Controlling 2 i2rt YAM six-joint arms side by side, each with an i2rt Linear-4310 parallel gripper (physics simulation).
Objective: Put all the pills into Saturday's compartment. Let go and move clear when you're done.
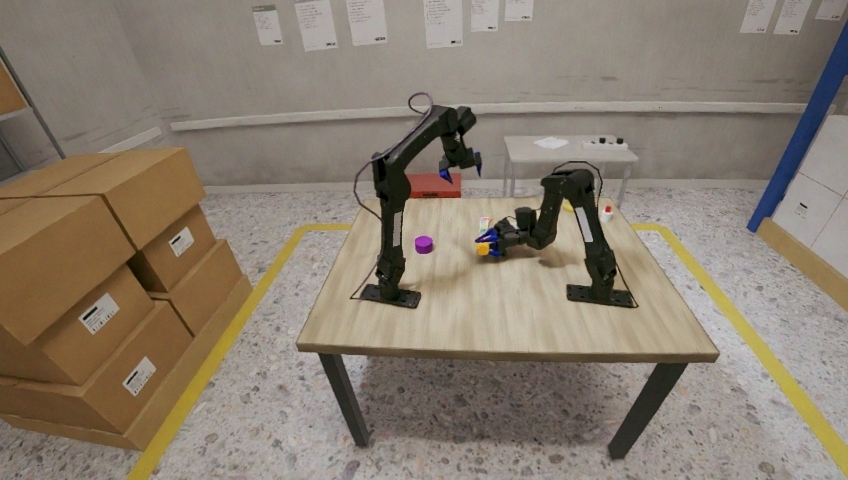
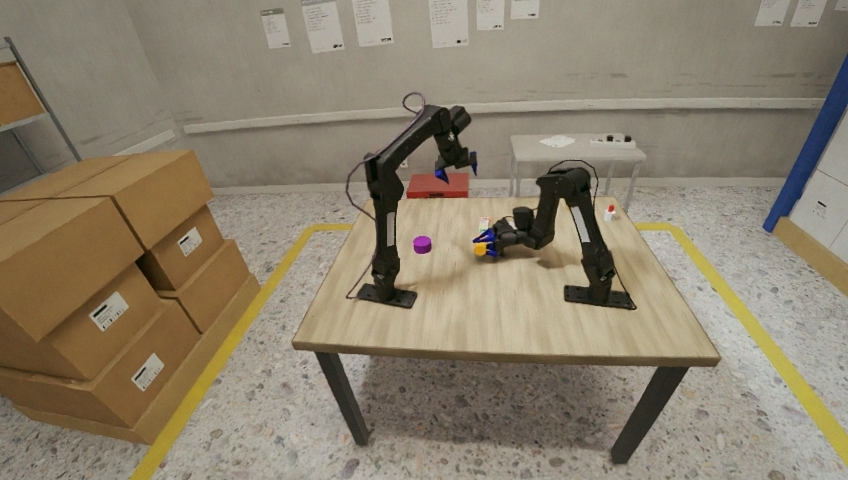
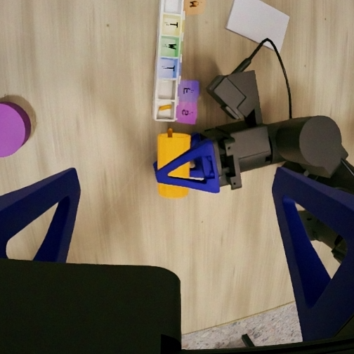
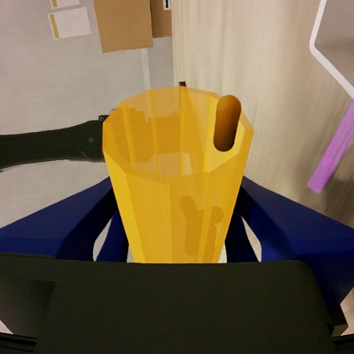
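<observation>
An amber bottle lies tipped on its side in my right gripper, which is shut on it. Its mouth faces the end of the white pill organizer. One orange pill lies in the end compartment, beside the open magenta "S" lid. Another pill is at the bottle's mouth. More pills show deeper inside the bottle. My left gripper is open and empty, high above the table.
A purple cap stands left of the bottle. A white block lies behind my right arm. A white bottle with a red cap stands at the back right of the table.
</observation>
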